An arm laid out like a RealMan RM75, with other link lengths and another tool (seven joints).
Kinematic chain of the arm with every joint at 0, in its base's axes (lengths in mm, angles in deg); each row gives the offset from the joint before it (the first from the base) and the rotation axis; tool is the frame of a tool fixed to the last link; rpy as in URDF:
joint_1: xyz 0 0 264.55 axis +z
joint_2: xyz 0 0 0 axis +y
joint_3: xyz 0 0 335.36 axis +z
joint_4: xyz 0 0 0 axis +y
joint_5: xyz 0 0 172.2 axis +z
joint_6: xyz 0 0 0 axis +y
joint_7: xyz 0 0 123.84 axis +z
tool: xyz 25 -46 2 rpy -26.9 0 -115.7
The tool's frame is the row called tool.
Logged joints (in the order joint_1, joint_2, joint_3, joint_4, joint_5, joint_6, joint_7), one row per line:
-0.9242, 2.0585, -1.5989, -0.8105, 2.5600, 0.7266, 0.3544
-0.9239, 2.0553, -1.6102, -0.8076, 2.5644, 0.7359, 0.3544
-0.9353, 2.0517, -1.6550, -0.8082, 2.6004, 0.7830, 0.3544
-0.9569, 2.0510, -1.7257, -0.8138, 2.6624, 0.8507, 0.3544
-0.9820, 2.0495, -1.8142, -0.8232, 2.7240, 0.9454, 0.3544
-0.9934, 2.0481, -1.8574, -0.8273, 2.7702, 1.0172, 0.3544
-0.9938, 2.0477, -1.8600, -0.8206, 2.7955, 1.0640, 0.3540
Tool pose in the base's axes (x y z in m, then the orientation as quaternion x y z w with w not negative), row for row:
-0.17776, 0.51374, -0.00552, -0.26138, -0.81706, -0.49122, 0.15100
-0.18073, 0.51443, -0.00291, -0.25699, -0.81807, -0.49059, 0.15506
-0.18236, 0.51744, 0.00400, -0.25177, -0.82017, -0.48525, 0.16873
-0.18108, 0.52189, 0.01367, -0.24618, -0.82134, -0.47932, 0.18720
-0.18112, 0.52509, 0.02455, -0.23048, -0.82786, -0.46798, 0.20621
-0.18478, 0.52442, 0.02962, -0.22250, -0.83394, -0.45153, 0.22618
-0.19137, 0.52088, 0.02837, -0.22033, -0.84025, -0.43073, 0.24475
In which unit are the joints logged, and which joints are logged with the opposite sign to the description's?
The joints are logged in radians. Opposite sign: joint_2, joint_6.
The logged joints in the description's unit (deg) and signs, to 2 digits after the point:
-52.95, -117.94, -91.61, -46.44, 146.68, -41.63, 20.31
-52.94, -117.76, -92.26, -46.27, 146.93, -42.16, 20.31
-53.59, -117.55, -94.82, -46.31, 148.99, -44.86, 20.31
-54.83, -117.51, -98.88, -46.63, 152.54, -48.74, 20.31
-56.26, -117.43, -103.95, -47.17, 156.07, -54.17, 20.31
-56.92, -117.35, -106.42, -47.40, 158.72, -58.28, 20.31
-56.94, -117.32, -106.57, -47.02, 160.17, -60.96, 20.28

